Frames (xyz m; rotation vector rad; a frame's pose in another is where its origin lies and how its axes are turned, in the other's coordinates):
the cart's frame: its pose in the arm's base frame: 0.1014 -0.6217 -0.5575 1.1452 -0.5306 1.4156
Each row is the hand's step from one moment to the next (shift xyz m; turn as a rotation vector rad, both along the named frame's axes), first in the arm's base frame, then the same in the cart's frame.
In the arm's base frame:
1: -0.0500 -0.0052 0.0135 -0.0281 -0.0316 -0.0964
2: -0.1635 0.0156 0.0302 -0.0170 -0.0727 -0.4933
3: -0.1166 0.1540 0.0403 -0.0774 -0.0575 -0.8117
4: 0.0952 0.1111 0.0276 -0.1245 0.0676 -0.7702
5: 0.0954 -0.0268 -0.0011 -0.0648 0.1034 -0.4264
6: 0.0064 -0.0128 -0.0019 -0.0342 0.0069 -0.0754
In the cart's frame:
1: 0.0010 0.0516 -0.0065 -0.1027 0.0044 -0.0225
2: 0.0072 0.1576 -0.0546 -0.4622 -0.1147 -0.1489
3: 0.0904 0.0870 -0.1523 -0.7384 -0.1562 -0.3140
4: 0.0929 -0.1044 -0.0513 -0.6497 -0.1272 -0.4183
5: 0.0015 -0.0833 0.0537 -0.3271 -0.0885 -0.2861
6: -0.0068 -0.0037 0.0122 -0.0670 0.0080 -0.0485

